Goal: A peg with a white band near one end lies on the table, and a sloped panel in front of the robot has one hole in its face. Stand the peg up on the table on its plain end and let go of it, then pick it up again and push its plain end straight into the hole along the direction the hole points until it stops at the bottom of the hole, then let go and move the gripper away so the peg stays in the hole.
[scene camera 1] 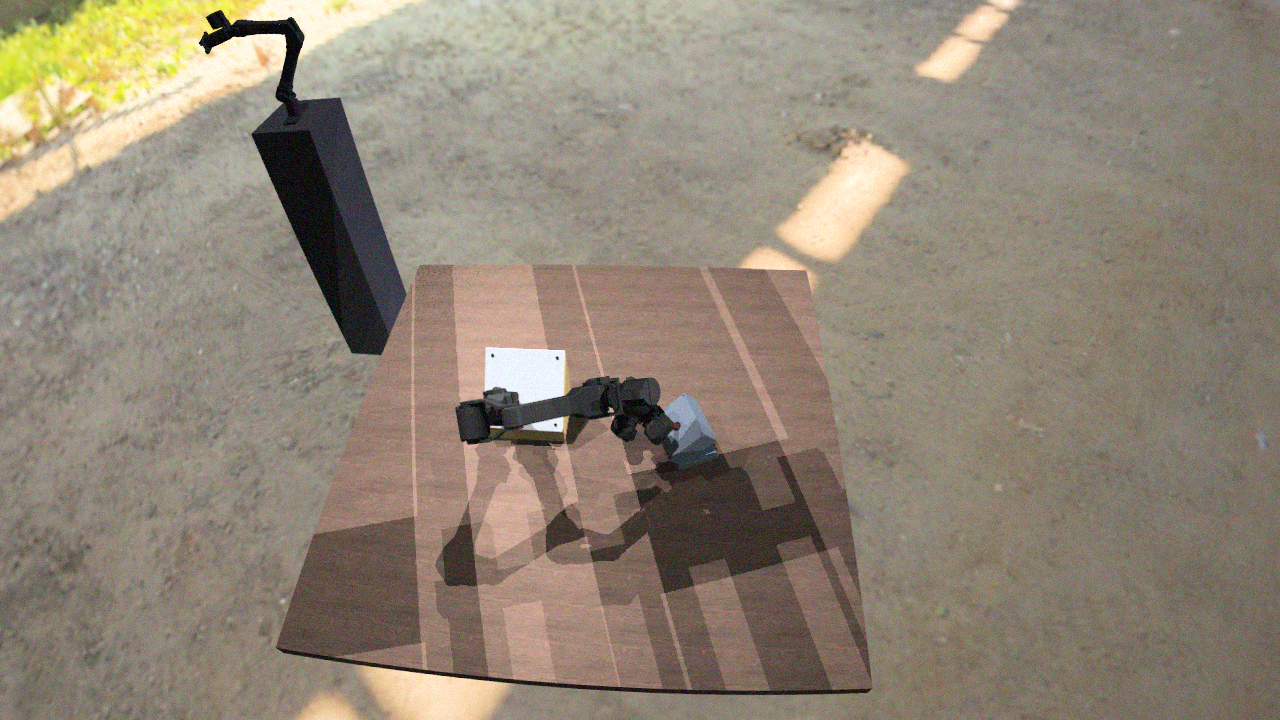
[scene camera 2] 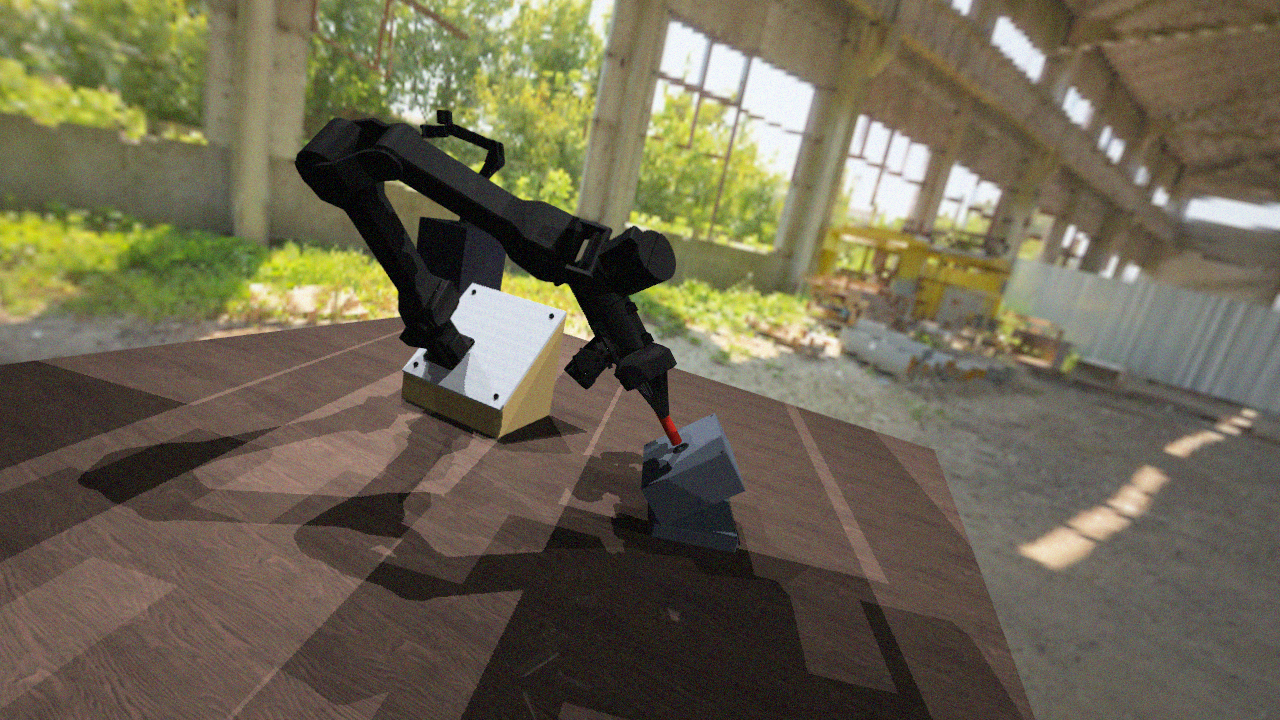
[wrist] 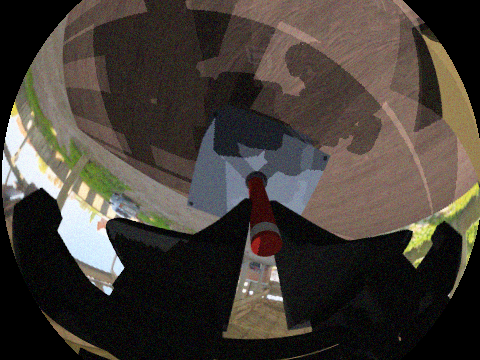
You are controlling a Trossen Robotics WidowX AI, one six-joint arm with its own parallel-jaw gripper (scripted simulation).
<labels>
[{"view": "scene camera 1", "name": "my gripper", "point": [664, 420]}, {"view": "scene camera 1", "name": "grey sloped panel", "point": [682, 445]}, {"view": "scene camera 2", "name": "my gripper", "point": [664, 415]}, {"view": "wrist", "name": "my gripper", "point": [259, 205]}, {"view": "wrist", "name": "red peg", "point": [265, 240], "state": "held by my gripper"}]
</labels>
